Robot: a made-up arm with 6 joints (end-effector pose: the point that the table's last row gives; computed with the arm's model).
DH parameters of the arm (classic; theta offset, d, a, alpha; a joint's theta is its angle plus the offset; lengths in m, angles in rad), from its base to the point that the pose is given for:
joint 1: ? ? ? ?
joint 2: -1.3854 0 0.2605 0
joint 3: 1.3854 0 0.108 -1.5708
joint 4: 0 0.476 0 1.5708
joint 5: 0 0 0.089 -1.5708
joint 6: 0 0.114 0 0
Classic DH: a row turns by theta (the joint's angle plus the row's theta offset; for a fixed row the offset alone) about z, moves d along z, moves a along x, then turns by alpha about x.
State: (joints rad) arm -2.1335 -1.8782 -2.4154 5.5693 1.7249 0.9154
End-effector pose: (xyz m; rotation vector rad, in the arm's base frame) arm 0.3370 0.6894 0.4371 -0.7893 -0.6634 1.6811
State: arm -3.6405 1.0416 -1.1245 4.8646 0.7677 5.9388
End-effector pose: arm -0.3458 0.2054 -0.2631 -1.3943 1.9717 0.3664
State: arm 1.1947 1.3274 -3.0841 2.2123 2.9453 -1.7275
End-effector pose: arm 0.1398 0.5930 0.5142 1.3125 -0.9834 0.1679
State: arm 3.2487 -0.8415 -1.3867 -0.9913 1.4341 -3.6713
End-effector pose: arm -0.2752 0.0552 0.8604 -1.9385 -0.3300 0.5661
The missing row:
joint 1: 0 0.258 0 -1.5708
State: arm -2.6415 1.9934 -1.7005 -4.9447 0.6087 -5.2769
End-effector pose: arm -0.1263 -0.0603 -0.5165 2.0276 1.3959 0.4281
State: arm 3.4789 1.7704 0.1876 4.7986 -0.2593 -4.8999
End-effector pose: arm 0.3445 -0.0009 0.2637 -0.0384 1.2186 0.0528
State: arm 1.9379 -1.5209 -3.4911 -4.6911 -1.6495 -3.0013
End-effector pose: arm 0.3090 -0.5064 0.1061 -1.0975 1.0991 -0.5541
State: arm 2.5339 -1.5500 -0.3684 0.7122 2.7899 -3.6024
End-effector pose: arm -0.1408 0.0001 0.4616 2.1752 0.4599 0.5396
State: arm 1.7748 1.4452 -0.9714 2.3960 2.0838 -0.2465
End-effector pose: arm -0.1401 0.1983 -0.2976 -1.6463 0.6943 1.9571
